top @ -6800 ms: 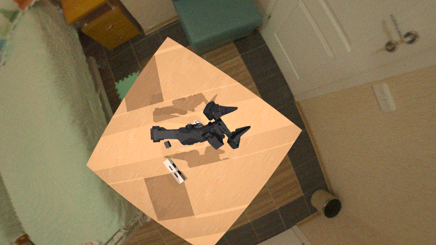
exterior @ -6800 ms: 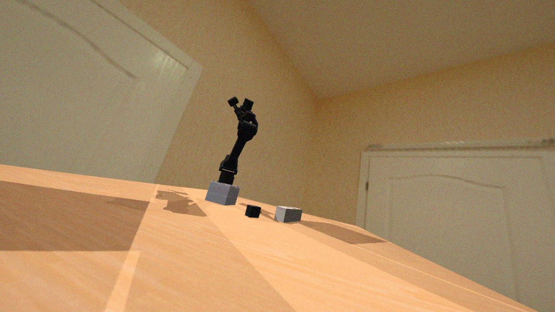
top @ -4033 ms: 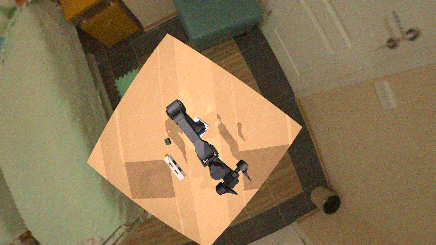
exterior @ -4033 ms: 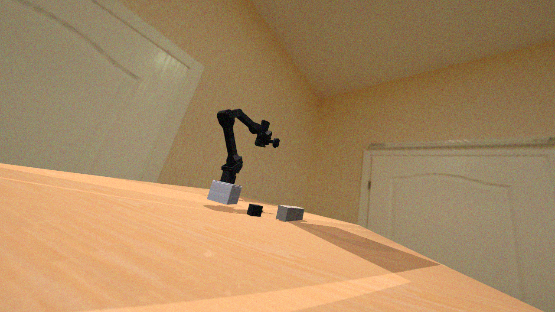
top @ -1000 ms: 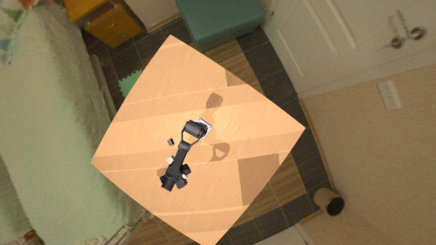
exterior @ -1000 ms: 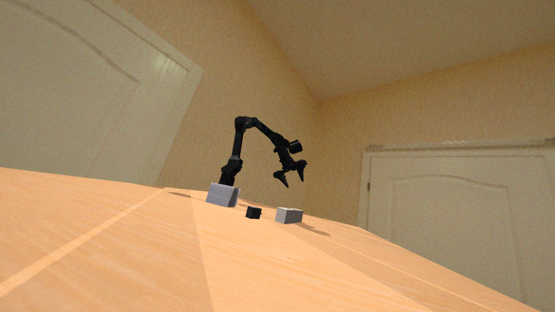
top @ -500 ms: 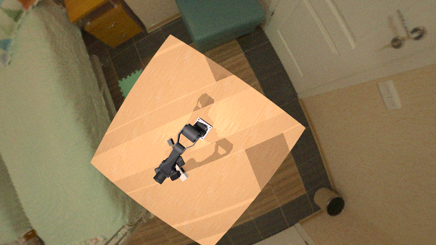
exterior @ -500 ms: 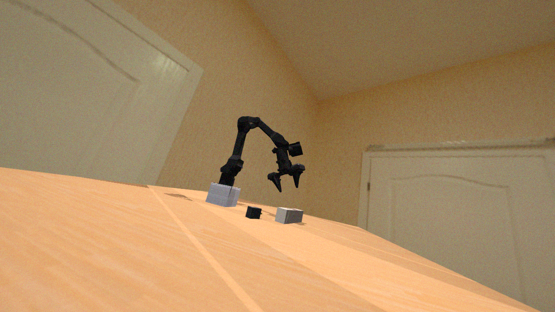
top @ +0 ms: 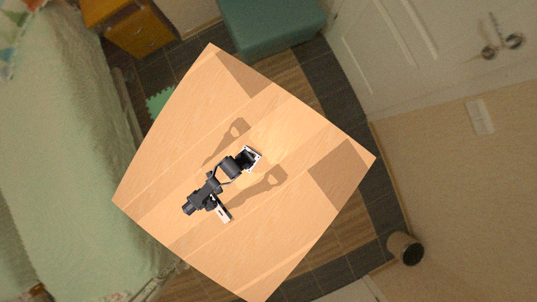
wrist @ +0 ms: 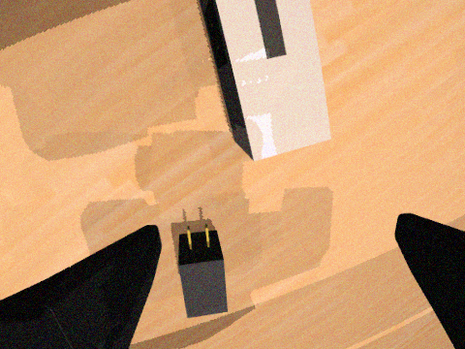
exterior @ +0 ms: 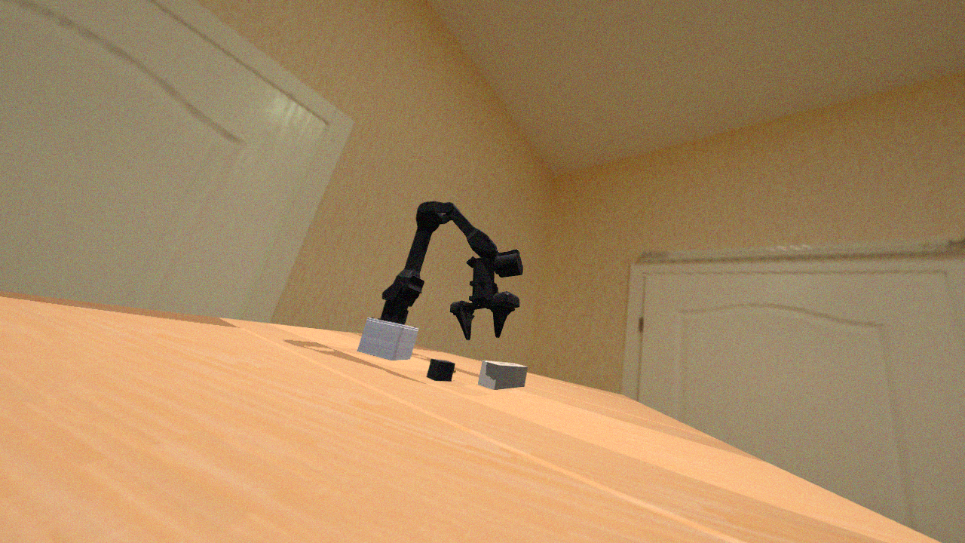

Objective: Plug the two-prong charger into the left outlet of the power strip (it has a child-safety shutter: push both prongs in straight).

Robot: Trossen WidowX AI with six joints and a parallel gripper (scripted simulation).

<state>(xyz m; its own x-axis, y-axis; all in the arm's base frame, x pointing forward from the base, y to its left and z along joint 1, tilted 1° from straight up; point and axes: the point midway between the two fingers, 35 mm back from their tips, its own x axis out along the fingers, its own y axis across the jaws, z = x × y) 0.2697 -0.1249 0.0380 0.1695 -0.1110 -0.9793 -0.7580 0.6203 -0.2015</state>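
The black two-prong charger lies 90 mm below my gripper tip, 60 mm behind it and 30 mm to the right of it.
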